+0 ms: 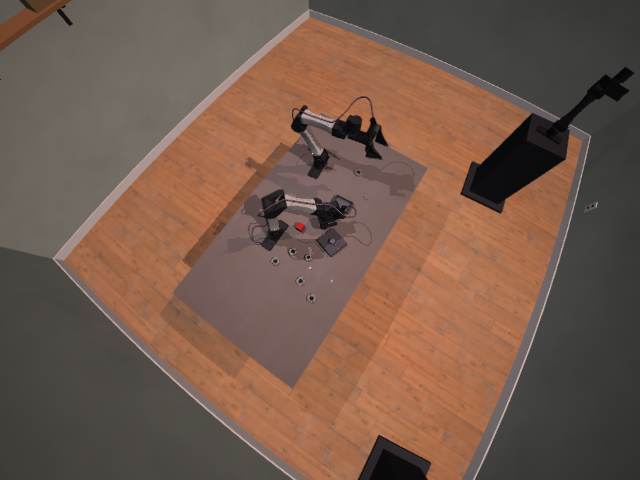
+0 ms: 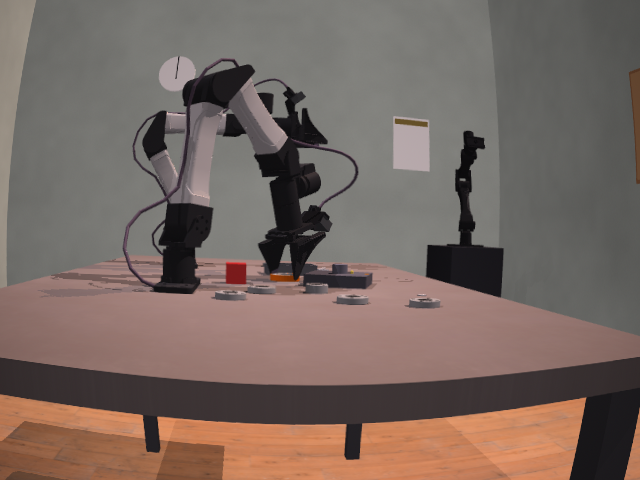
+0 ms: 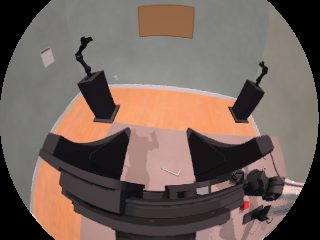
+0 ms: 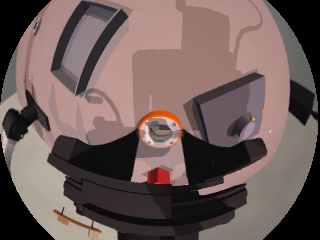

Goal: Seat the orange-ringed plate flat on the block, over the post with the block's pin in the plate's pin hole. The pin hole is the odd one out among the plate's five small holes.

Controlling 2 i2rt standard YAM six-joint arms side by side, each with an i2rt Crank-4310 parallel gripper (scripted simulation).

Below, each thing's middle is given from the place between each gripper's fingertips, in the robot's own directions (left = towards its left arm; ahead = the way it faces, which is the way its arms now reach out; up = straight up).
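Scene:
There's a dark block (image 2: 337, 278) that's 130 mm ahead of my right hand, 90 mm to the right of it and 10 mm above it, and an orange-ringed plate (image 4: 154, 118) that's 10 mm below that hand.
My left gripper I can see 150 mm past the orange-ringed plate, 380 mm to the left of it and 350 mm above it. And the dark block, if you count from my left hand, is 30 mm behind, 470 mm to the right and 340 mm below.

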